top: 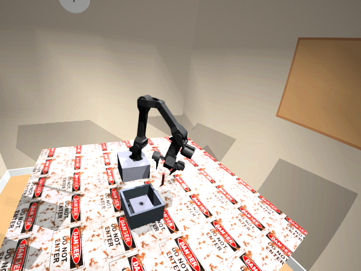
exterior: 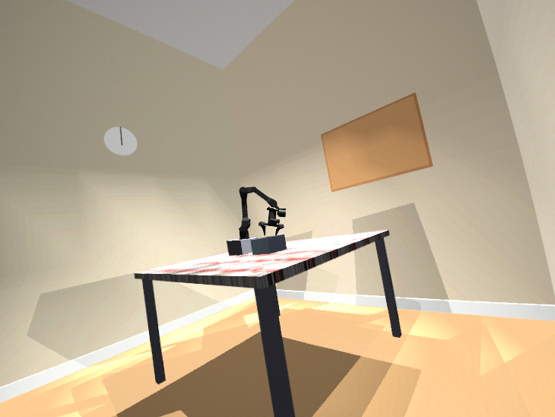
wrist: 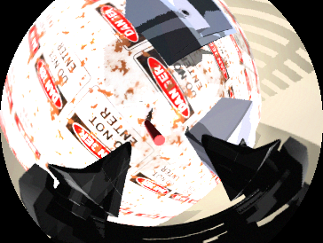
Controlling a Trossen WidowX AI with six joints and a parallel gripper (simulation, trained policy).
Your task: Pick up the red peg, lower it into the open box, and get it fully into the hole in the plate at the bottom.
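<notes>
My gripper tip is 50 mm above the red peg and 10 mm to the right of it. From my gripper tip the other things lie so: grey box 200 mm to the right, 110 mm ahead, 70 mm below.
</notes>
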